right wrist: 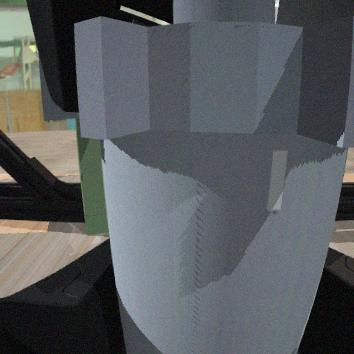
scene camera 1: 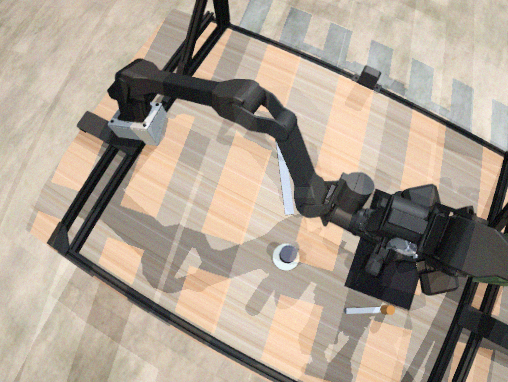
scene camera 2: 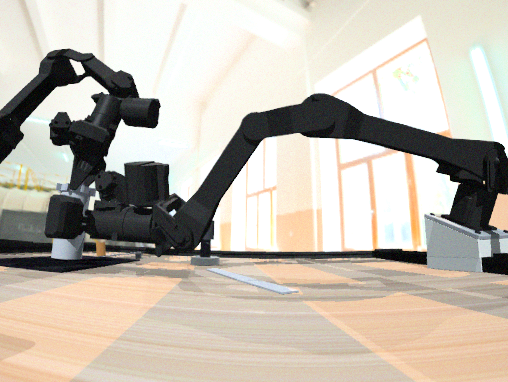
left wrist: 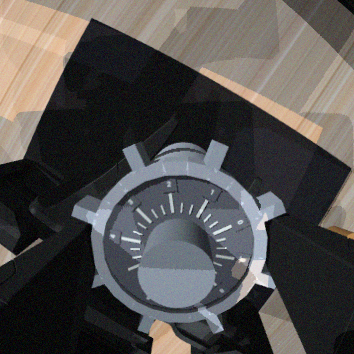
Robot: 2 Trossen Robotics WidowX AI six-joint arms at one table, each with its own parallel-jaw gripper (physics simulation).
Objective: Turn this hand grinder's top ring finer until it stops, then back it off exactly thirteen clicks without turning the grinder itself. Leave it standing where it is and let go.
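Frame: origin at the left arm's base, x ahead, y left, z up, level; centimetres.
Seen in the pictures: left gripper, fingertip midpoint: (right wrist: 208, 111) (scene camera 2: 73, 193) (left wrist: 177, 224); right arm's base at its link origin: (scene camera 1: 135, 113) (scene camera 2: 468, 223).
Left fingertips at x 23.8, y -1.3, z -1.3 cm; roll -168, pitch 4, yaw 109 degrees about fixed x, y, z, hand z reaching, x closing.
Pixels of each thing's top centre, then the offset from my left fingertips to it.
- hand grinder at its top centre: (left wrist: 182, 269) (scene camera 1: 423, 239) (scene camera 2: 77, 178) dy +0.2, dx +0.2, dz +2.8 cm
- black mat at its top centre: (left wrist: 177, 182) (scene camera 2: 69, 260) (scene camera 1: 393, 248) dy +0.1, dx +0.7, dz -11.8 cm
- pale vertical mark at its top centre: (right wrist: 278, 150) dy -0.3, dx +2.8, dz -0.3 cm
- white round piece with a dark knob, top centre: (scene camera 1: 288, 253) (scene camera 2: 206, 220) dy +5.6, dx +24.9, dz -3.1 cm
- white stick with an orange end, top centre: (scene camera 1: 371, 310) (scene camera 2: 119, 242) dy +14.6, dx +5.3, dz -8.6 cm
- pale flat strip at its top centre: (scene camera 2: 239, 277) (scene camera 1: 284, 170) dy -14.4, dx +28.0, dz -11.9 cm
The hand grinder (scene camera 2: 67, 250) (right wrist: 220, 240) stands upright on a black mat (scene camera 1: 357, 277) (scene camera 2: 30, 264) (left wrist: 75, 100). Its lugged grey top ring (left wrist: 98, 240) (right wrist: 220, 80) surrounds a dark dial; numbers 0 to 4 are readable, with 2 near the top of the left wrist view. A pale vertical mark (right wrist: 277, 180) shows on the body below the ring. My left gripper (left wrist: 177, 224) points down from above and is shut on the top ring, one finger at each side. My right gripper (scene camera 2: 67, 217) (right wrist: 202, 235) comes in level and is shut on the grinder body below the ring. Scene camera 1 mostly hides the grinder under the arms.
A white round piece with a dark knob (scene camera 1: 288, 254) (scene camera 2: 205, 260) stands beside the mat. A white stick with an orange end (scene camera 1: 363, 310) lies near the mat's lower edge. A pale flat strip (scene camera 1: 286, 192) (scene camera 2: 255, 281) lies beneath the right arm. Black frame rails edge the table.
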